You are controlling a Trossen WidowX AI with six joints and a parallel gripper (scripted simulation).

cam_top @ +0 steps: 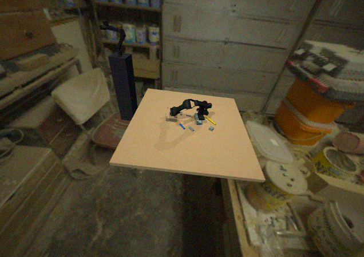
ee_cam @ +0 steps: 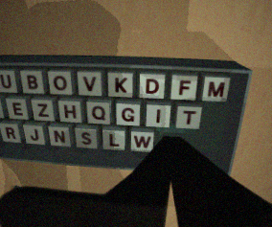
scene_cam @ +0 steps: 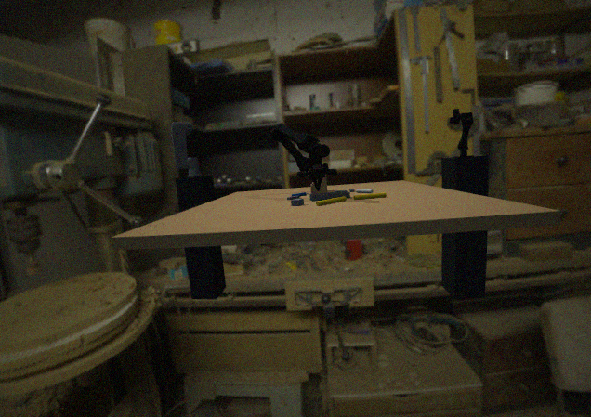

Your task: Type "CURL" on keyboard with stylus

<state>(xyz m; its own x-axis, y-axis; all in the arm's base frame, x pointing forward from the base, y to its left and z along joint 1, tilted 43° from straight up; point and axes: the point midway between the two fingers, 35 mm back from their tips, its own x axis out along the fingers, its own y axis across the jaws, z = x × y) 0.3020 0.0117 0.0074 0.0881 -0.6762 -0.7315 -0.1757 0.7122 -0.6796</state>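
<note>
My gripper tip is 200 mm past the blue stylus, 90 mm to the left of it and 30 mm above it. Round my gripper tip: yellow cylinder: 70 mm ahead, 230 mm to the left, 30 mm below; grey stylus tip: 220 mm behind, 60 mm to the right, 30 mm below.
</note>
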